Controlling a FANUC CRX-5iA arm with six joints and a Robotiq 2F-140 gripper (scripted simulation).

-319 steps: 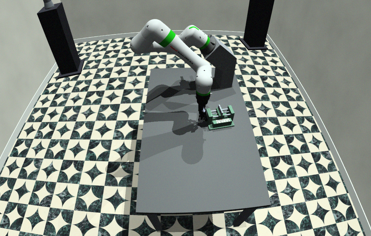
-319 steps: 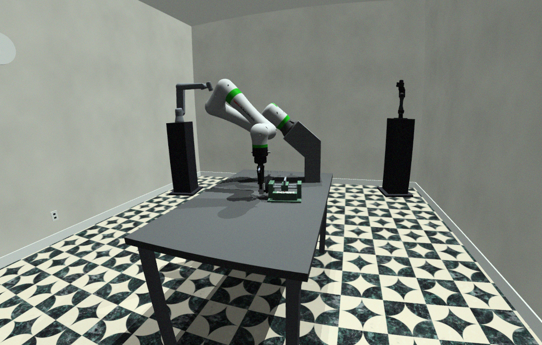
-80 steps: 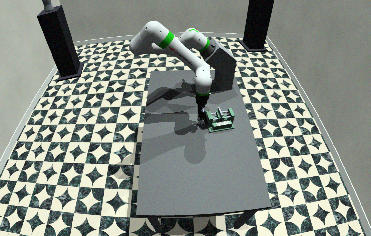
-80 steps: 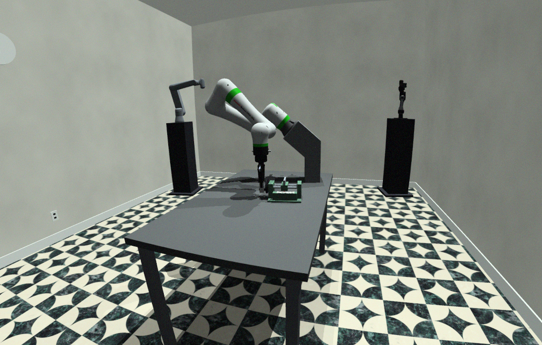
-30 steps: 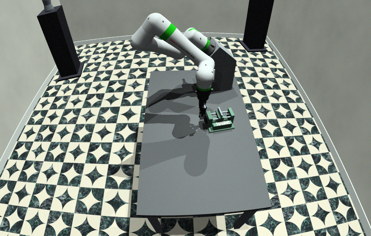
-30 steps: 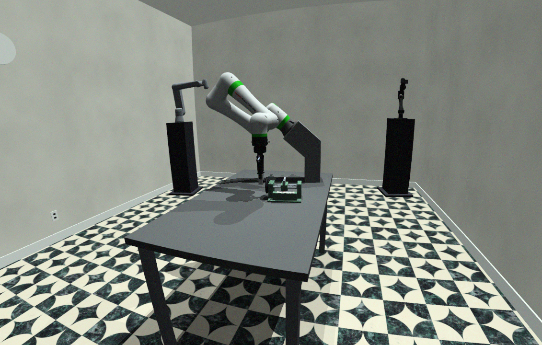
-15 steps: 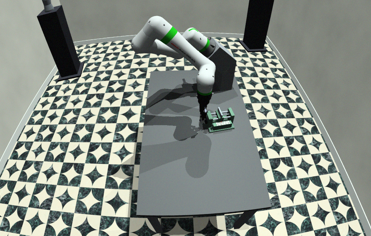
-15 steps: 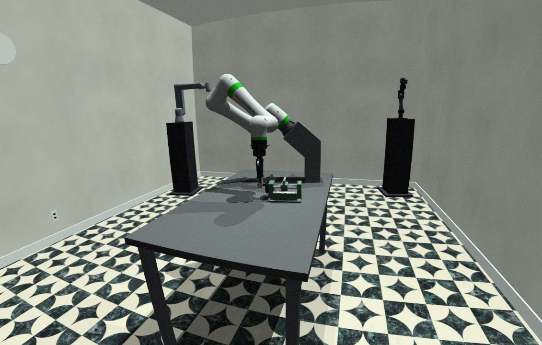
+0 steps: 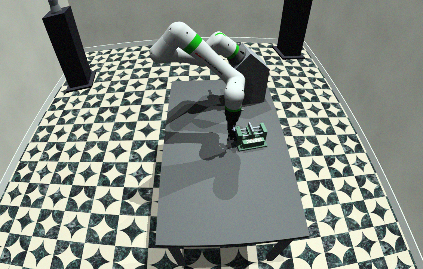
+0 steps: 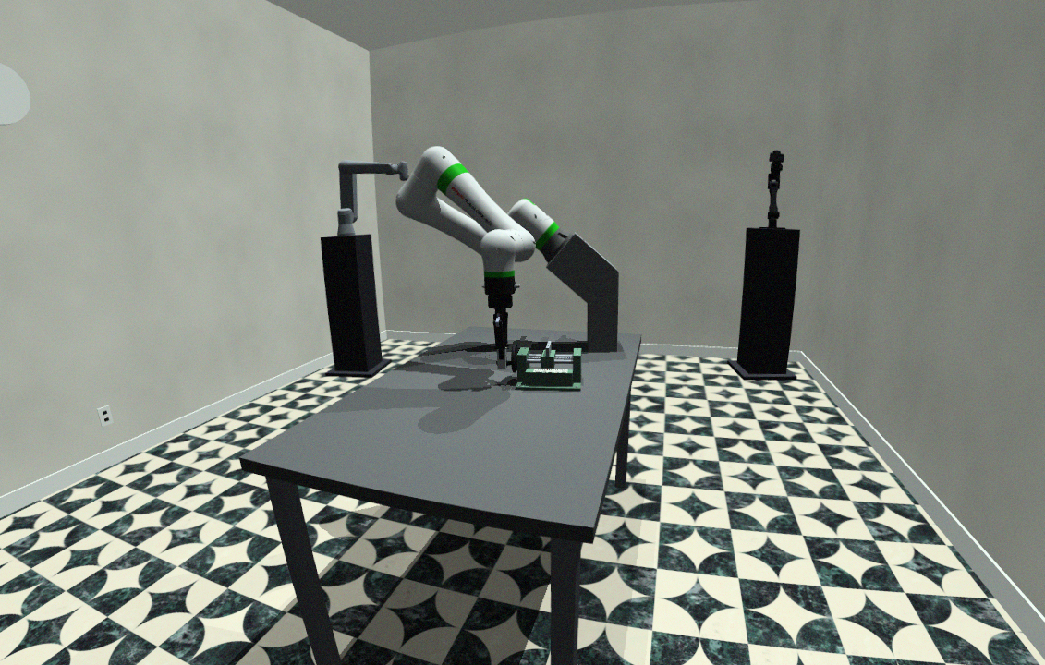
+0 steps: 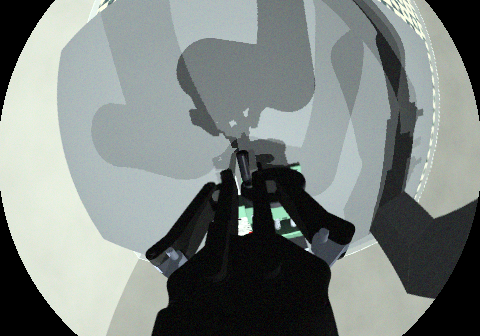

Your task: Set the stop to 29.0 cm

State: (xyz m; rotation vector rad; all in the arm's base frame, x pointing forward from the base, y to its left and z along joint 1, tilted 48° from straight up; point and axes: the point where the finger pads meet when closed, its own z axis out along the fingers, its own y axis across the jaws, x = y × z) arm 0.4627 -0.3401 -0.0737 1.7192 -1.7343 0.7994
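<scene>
Now: hand 140 mm to the right of the green stop fixture, 20 mm past it and 10 mm below it. Also, from my hand: black handwheel: 20 mm to the left, 10 mm below, 10 mm behind.
</scene>
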